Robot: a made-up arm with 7 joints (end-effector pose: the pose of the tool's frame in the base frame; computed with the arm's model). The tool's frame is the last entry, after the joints.
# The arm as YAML. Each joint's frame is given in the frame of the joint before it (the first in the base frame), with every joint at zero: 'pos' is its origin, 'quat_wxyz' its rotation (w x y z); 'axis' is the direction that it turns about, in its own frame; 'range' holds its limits. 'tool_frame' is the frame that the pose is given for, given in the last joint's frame.
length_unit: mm
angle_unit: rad
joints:
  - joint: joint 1
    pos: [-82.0, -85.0, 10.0]
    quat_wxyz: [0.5, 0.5, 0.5, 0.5]
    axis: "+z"
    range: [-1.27, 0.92]
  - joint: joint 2
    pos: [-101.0, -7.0, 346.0]
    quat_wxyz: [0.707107, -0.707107, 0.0, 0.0]
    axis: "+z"
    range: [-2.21, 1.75]
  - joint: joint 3
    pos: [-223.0, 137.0, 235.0]
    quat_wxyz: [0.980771, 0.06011, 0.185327, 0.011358]
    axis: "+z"
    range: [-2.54, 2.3]
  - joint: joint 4
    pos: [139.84, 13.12, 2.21]
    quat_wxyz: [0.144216, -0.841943, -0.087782, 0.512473]
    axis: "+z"
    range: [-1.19, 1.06]
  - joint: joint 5
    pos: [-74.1, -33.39, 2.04]
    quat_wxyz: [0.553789, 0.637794, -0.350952, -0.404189]
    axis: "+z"
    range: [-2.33, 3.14]
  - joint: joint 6
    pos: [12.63, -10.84, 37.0]
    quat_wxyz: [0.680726, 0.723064, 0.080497, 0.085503]
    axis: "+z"
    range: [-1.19, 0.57]
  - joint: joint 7
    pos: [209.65, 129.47, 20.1]
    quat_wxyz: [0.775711, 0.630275, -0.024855, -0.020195]
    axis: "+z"
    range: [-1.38, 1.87]
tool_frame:
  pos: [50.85, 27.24, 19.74]
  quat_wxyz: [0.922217, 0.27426, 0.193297, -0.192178]
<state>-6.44 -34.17 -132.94 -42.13 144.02 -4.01 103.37</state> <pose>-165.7 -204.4 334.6 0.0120 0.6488 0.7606 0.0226</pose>
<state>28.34 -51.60 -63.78 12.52 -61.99 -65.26 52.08</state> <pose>335.0 -403.6 31.1 0.1038 0.9222 -0.1731 -0.3298</pose>
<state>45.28 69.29 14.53 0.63 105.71 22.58 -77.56</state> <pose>506.7 -626.5 150.5 0.3832 -0.4982 -0.7221 -0.2889</pose>
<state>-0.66 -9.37 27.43 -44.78 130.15 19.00 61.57</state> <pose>329.6 -422.2 327.9 0.2867 0.8544 -0.4207 0.1039</pose>
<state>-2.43 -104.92 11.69 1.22 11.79 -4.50 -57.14</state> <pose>198.4 298.3 395.7 0.1626 -0.0727 -0.9476 0.2653</pose>
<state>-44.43 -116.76 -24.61 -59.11 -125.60 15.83 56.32</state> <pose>-5.0 -96.1 343.4 0.0492 -0.3939 0.6582 -0.6397</pose>
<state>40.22 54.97 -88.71 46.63 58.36 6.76 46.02</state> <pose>117.7 -230.0 -26.2 0.1565 0.2852 0.9437 -0.0596</pose>
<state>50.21 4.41 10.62 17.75 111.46 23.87 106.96</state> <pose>7.5 -676.3 23.5 0.0036 0.1999 -0.9774 0.0687</pose>
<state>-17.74 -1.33 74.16 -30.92 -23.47 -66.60 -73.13</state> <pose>-113.3 -396.3 480.9 0.1848 -0.8964 0.2847 -0.2849</pose>
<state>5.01 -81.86 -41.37 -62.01 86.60 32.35 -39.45</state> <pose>-158.0 -250.5 425.7 0.0659 -0.3457 0.9155 0.1951</pose>
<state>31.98 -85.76 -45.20 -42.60 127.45 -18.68 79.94</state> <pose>-146.0 -232.1 245.9 0.1842 -0.3243 -0.7913 -0.4845</pose>
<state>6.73 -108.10 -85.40 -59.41 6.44 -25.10 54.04</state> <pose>235.6 -166.3 464.8 0.0335 0.9220 -0.1691 0.3467</pose>
